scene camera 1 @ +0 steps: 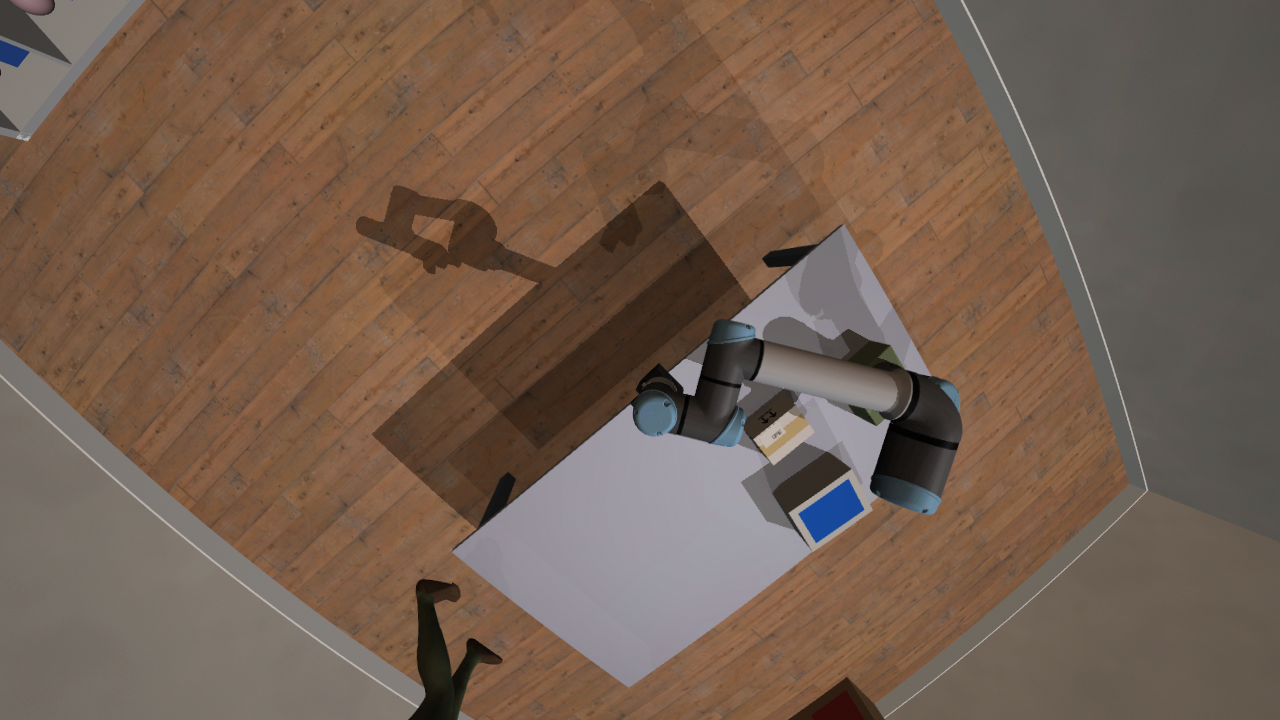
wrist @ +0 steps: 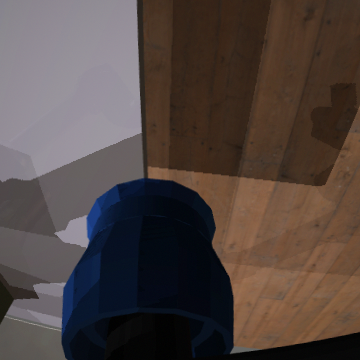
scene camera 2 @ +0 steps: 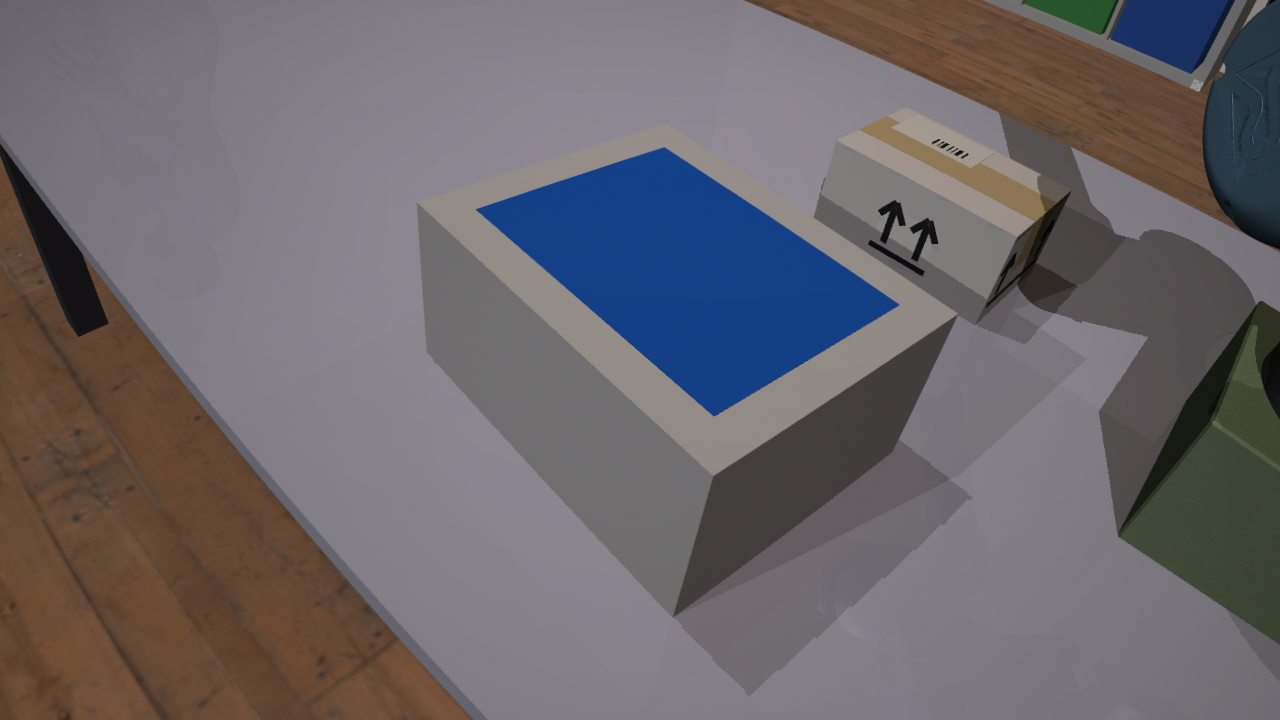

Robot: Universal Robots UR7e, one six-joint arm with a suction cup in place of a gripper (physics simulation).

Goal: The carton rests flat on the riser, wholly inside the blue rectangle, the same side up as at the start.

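Places are measured from the arm's base along level axes (x ahead, y left, z up), in millimetres.
Where they show: hand, its tool point: point(wrist: 150, 233).
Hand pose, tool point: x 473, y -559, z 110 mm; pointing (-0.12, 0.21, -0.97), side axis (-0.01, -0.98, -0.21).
Observation:
Things, the pixels of their centre, and the offset from my tool point. Level surfaces: height alone.
- carton, middle of its body: point(scene camera 2: 939, 208) point(scene camera 1: 778, 430) 138 mm back, 447 mm left, 167 mm down
- riser, middle of its body: point(scene camera 2: 669, 334) point(scene camera 1: 822, 501) 81 mm back, 769 mm left, 151 mm down
- blue rectangle, middle of its body: point(scene camera 2: 684, 255) point(scene camera 1: 832, 511) 81 mm back, 769 mm left, 91 mm down
- table, height of its surface: 211 mm down
The carton point(scene camera 1: 785, 436) point(scene camera 2: 962, 223) stands flat on the table beside the riser, its tape and barcode label on top and its printed arrows pointing up. The riser point(scene camera 1: 805, 480) point(scene camera 2: 554, 394) is a pale block whose top bears the blue rectangle point(scene camera 1: 831, 510) point(scene camera 2: 689, 277), with nothing on it. In scene camera 2 the riser's edge hides a little of the carton's foot. My gripper, a blue suction cup point(wrist: 151, 197), holds nothing and hangs near the table's long edge, away from the carton. In scene camera 1 the wrist hides the cup.
A green object point(scene camera 1: 881, 355) point(scene camera 2: 1208, 501) stands on the table point(scene camera 1: 617, 555) point(scene camera 2: 268, 295) past the carton, partly under the arm. The arm's forearm point(scene camera 1: 827, 376) passes over that end. A person's legs point(scene camera 1: 434, 644) show beside the table.

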